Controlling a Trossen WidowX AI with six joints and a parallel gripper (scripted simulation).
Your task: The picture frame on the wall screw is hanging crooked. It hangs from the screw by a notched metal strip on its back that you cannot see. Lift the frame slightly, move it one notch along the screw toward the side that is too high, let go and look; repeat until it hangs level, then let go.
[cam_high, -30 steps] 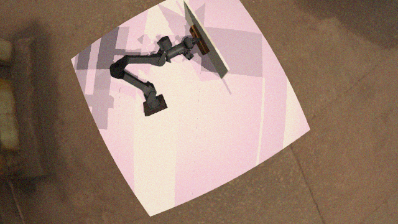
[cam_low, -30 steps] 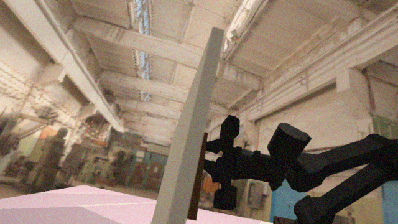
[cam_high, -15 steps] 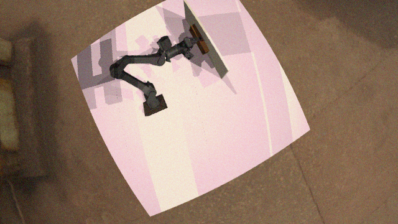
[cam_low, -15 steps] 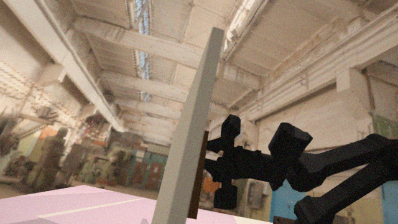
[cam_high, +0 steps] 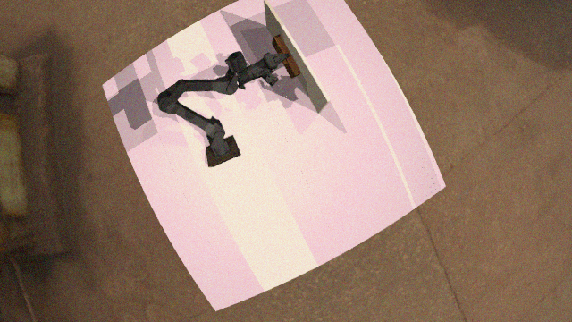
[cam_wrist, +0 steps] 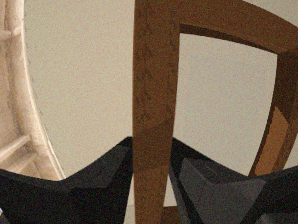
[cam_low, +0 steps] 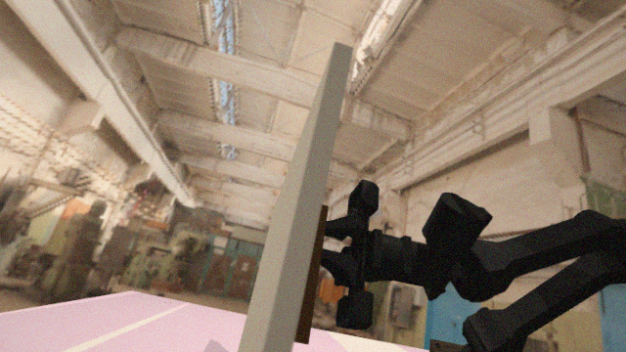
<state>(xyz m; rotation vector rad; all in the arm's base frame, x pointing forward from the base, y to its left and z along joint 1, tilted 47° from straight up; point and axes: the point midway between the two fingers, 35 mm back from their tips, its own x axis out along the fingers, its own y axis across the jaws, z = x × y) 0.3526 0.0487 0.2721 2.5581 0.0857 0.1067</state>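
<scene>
Right now the brown wooden picture frame is 5 cm below my gripper tip and 1 cm to the left of it. From my gripper tip the other things lie so: grey wall panel (6 cm below, 2 cm ahead).
</scene>
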